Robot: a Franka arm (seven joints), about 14 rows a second.
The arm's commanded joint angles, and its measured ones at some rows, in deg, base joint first. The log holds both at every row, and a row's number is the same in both.
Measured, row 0:
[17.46, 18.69, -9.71, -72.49, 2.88, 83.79, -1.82]
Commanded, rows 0 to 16:
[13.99, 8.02, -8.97, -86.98, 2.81, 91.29, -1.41]
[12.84, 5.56, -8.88, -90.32, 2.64, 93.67, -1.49]
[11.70, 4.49, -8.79, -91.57, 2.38, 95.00, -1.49]
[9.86, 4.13, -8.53, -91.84, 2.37, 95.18, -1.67]
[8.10, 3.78, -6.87, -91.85, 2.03, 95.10, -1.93]
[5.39, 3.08, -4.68, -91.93, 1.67, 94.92, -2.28]
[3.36, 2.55, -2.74, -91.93, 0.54, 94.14, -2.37]
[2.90, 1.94, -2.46, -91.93, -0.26, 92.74, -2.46]
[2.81, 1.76, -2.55, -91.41, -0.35, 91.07, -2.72]
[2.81, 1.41, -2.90, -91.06, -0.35, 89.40, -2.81]
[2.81, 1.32, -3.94, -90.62, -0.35, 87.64, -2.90]
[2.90, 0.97, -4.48, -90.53, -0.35, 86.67, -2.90]
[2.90, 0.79, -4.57, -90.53, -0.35, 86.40, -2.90]
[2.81, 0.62, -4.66, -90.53, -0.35, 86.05, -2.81]
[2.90, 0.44, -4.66, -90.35, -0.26, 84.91, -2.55]
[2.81, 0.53, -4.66, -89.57, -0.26, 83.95, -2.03]
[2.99, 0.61, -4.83, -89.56, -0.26, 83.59, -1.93]
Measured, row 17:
[3.14, 1.40, -4.91, -89.75, 0.25, 85.05, -2.01]
